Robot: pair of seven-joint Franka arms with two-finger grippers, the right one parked.
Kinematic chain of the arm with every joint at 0, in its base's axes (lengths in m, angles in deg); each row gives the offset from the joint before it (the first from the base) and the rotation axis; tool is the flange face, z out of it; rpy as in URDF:
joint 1: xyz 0 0 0.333 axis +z
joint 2: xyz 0 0 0 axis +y
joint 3: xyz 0 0 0.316 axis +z
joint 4: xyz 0.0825 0 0 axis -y
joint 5: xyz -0.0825 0 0.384 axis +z
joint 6: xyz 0 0 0 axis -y
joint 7: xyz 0.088 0 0 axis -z
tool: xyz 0 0 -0.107 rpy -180 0 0
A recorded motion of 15 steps. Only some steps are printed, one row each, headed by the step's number.
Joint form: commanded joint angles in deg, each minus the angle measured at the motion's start. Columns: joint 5, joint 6, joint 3, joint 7, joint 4, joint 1, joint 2.
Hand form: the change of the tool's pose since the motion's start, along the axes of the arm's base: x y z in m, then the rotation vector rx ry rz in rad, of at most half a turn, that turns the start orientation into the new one. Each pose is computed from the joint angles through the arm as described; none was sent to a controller.
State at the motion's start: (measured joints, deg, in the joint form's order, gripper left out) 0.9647 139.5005 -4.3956 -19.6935 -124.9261 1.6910 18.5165
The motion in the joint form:
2: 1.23 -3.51 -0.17 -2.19 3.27 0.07 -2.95
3: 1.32 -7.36 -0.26 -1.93 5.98 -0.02 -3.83
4: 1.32 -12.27 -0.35 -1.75 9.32 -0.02 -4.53
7: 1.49 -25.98 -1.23 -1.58 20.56 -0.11 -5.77
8: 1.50 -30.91 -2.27 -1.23 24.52 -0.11 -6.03
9: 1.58 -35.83 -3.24 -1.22 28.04 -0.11 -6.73
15: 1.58 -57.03 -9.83 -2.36 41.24 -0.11 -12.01
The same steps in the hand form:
2: 0.0172 -0.0007 0.0462 0.0175 -0.0483 0.0211
3: 0.0258 -0.0022 0.0689 0.0213 -0.0440 0.0136
4: 0.0343 -0.0026 0.0936 0.0248 -0.0290 0.0107
7: 0.0561 -0.0110 0.1749 0.0321 -0.0084 -0.0034
8: 0.0591 -0.0207 0.2030 0.0307 0.0035 -0.0245
9: 0.0577 -0.0294 0.2326 0.0323 0.0150 -0.0390
15: 0.0095 -0.0860 0.3680 0.0434 0.0582 -0.1212

